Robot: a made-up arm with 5 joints.
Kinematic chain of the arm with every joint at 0, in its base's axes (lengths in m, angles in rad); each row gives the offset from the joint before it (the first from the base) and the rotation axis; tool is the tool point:
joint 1: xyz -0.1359 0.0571 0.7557 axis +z
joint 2: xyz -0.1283 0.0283 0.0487 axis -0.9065 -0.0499 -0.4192
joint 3: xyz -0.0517 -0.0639 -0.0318 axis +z
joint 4: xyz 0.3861 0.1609 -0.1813 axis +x
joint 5: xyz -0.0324 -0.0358 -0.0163 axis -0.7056 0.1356 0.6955
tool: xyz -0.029 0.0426 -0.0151
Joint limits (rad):
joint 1: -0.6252..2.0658
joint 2: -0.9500..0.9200
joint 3: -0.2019..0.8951
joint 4: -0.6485..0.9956
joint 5: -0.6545..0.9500
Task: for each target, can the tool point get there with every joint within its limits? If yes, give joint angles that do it. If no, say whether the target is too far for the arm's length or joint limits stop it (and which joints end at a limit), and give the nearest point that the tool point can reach.
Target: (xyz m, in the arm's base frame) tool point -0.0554 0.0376 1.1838
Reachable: no: joint limits stop it (at a limit: joint 1, joint 2, joint 4, joint 5) | nearest point 0.0656 0.3819 0.8544 | short by 0.492 m
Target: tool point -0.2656 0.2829 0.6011
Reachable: yes | joints 1.0292 -0.3033 0.0148 -0.4003 -0.2142
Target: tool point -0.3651 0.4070 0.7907
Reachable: yes | joints 0.3449 -0.7297 0.5684 -0.0526 -0.3865
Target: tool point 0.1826 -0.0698 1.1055
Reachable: no: joint limits stop it (at a limit: joint 2, joint 3, joint 4, joint 5) | nearest point 0.0967 -0.0356 0.7178 | short by 0.399 m
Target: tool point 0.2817 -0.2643 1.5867
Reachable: no: too far | nearest point 0.0625 -0.0956 0.7178 | short by 0.912 m
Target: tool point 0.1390 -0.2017 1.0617
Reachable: no: joint limits stop it (at a limit: joint 2, joint 3, joint 4, joint 5) | nearest point 0.0464 -0.1145 0.7178 | short by 0.367 m
